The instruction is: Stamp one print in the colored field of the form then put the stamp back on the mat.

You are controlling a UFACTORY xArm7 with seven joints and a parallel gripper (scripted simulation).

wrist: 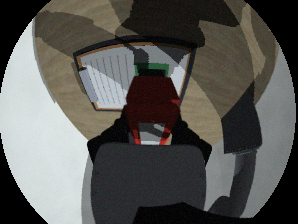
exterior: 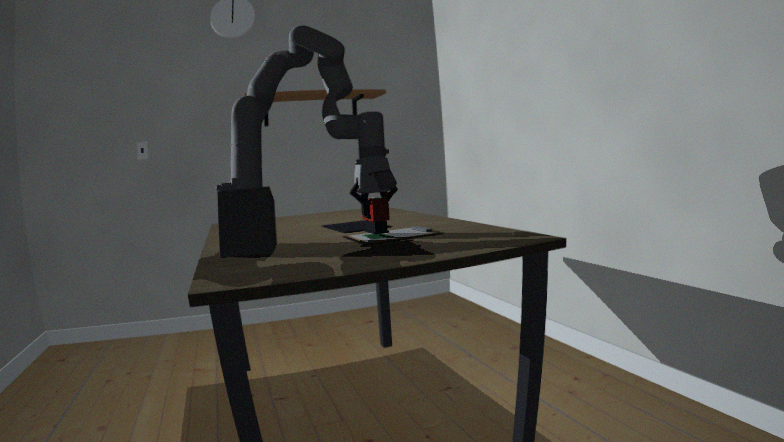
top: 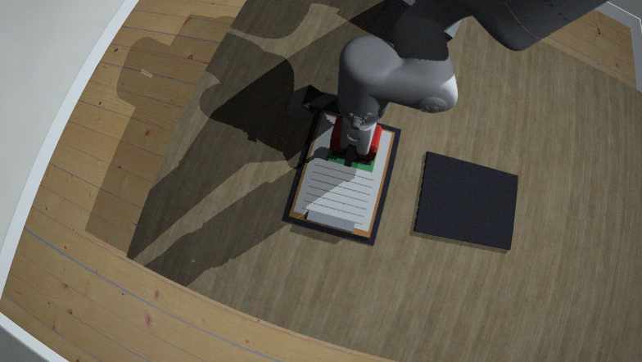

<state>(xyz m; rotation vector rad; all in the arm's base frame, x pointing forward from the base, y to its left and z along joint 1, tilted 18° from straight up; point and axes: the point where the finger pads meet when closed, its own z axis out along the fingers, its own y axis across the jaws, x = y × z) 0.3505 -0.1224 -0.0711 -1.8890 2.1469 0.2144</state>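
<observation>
My gripper is now 6 cm short of the mat, 26 cm to the right of it and 8 cm above it. The rest, counted from my hand: red stamp: 2 cm below.
</observation>
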